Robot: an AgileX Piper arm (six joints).
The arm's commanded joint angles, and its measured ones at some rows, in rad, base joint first. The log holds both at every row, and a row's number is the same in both.
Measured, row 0:
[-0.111, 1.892, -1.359, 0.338, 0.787, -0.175]
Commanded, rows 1 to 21:
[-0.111, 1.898, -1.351, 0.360, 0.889, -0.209]
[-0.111, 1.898, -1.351, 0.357, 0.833, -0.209]
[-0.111, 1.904, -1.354, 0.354, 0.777, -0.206]
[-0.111, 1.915, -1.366, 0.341, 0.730, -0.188]
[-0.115, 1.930, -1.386, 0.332, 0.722, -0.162]
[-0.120, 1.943, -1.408, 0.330, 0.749, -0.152]
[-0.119, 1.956, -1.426, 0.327, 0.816, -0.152]
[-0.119, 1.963, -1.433, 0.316, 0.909, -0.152]
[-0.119, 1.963, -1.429, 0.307, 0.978, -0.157]
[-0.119, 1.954, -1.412, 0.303, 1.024, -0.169]
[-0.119, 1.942, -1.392, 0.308, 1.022, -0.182]
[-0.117, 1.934, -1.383, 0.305, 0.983, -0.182]
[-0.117, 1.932, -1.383, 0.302, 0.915, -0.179]
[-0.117, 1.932, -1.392, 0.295, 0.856, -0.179]
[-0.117, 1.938, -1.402, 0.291, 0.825, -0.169]
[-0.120, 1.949, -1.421, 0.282, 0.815, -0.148]
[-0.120, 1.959, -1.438, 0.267, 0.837, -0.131]
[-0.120, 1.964, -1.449, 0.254, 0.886, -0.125]
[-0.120, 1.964, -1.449, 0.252, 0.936, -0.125]
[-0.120, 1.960, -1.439, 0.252, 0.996, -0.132]
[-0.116, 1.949, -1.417, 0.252, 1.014, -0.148]
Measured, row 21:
[-0.113, 1.966, -1.436, 0.250, 0.879, -0.134]
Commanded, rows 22 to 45:
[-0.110, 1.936, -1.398, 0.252, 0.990, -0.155]
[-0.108, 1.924, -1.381, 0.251, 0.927, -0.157]
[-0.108, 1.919, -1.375, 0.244, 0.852, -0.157]
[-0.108, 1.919, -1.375, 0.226, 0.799, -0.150]
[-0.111, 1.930, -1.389, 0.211, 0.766, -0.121]
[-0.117, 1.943, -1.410, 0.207, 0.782, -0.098]
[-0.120, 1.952, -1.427, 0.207, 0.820, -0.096]
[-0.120, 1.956, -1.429, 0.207, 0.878, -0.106]
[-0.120, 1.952, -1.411, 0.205, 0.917, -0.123]
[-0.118, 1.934, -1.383, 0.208, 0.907, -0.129]
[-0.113, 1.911, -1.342, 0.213, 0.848, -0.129]
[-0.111, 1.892, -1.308, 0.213, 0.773, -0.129]
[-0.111, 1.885, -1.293, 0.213, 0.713, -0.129]
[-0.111, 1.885, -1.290, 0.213, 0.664, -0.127]
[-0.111, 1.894, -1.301, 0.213, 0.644, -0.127]
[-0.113, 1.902, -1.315, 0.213, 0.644, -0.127]
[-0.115, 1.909, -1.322, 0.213, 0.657, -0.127]
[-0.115, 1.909, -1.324, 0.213, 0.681, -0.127]
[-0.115, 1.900, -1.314, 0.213, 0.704, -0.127]
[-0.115, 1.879, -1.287, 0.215, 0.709, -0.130]
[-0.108, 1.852, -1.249, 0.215, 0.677, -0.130]
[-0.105, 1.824, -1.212, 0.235, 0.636, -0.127]
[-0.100, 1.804, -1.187, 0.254, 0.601, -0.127]
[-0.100, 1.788, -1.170, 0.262, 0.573, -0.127]
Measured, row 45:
[-0.109, 1.874, -1.248, 0.201, 0.666, -0.131]
